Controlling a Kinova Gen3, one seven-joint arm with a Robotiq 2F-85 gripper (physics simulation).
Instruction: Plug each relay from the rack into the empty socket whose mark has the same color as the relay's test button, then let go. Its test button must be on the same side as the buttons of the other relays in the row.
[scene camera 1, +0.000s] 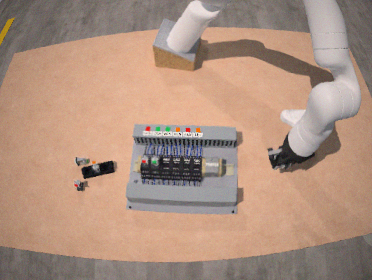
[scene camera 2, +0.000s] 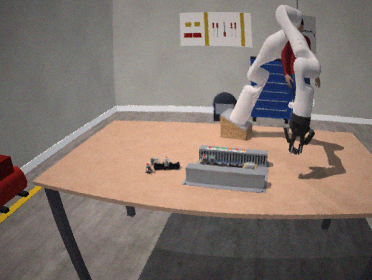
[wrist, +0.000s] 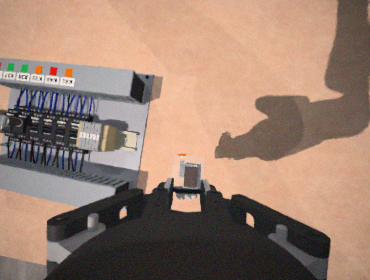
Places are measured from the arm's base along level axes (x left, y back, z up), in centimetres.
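Where they show: gripper, fingertip midpoint: (scene camera 1: 279, 166) (scene camera 2: 294, 153) (wrist: 186, 187); arm's base at its link origin: (scene camera 1: 179, 43) (scene camera 2: 237, 120).
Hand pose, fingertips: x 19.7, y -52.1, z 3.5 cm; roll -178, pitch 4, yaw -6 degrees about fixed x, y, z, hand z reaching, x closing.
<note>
Things, the pixels of their top centre, and the offset from my fingertips. Level surfaces: height alone.
- clear relay with an orange test button, top centre: (wrist: 186, 180) dx +0.2, dy +1.4, dz +2.5 cm
- green-button relay at its top centre: (scene camera 1: 154, 159) dx -32.5, dy +10.0, dz -5.3 cm
- black rack at its top centre: (scene camera 1: 96, 167) (scene camera 2: 166, 163) dx -51.2, dy +11.9, dz -9.9 cm
- grey end block at its top centre: (wrist: 89, 136) (scene camera 1: 212, 164) (scene camera 2: 250, 164) dx -16.9, dy +6.9, dz -7.6 cm
- table at its surface level: dz -12.2 cm
My gripper (scene camera 1: 274, 158) (scene camera 2: 295, 149) (wrist: 186, 187) is shut on a clear relay with an orange test button (wrist: 182, 154), held above the table right of the socket base. The grey base (scene camera 1: 165, 196) (scene camera 2: 225, 177) (wrist: 107, 81) has marks red, green, green, orange, red, orange. A red-button relay (scene camera 1: 144, 163) and a green-button relay (scene camera 1: 154, 162) sit in the two left sockets; the other four are empty. The black rack (scene camera 1: 107, 168) (scene camera 2: 174, 165) holds a relay (scene camera 1: 96, 168) with an orange button. Beside it lie a relay (scene camera 1: 81, 161) and a red-button relay (scene camera 1: 78, 185) (scene camera 2: 148, 169).
A grey end block (scene camera 1: 212, 166) (wrist: 90, 136) stands at the right end of the socket row. The front and back walls of the base rise beside the row. The arm's pedestal (scene camera 1: 175, 56) (scene camera 2: 236, 130) stands behind. The arm's shadow falls on the table (scene camera 1: 70, 100).
</note>
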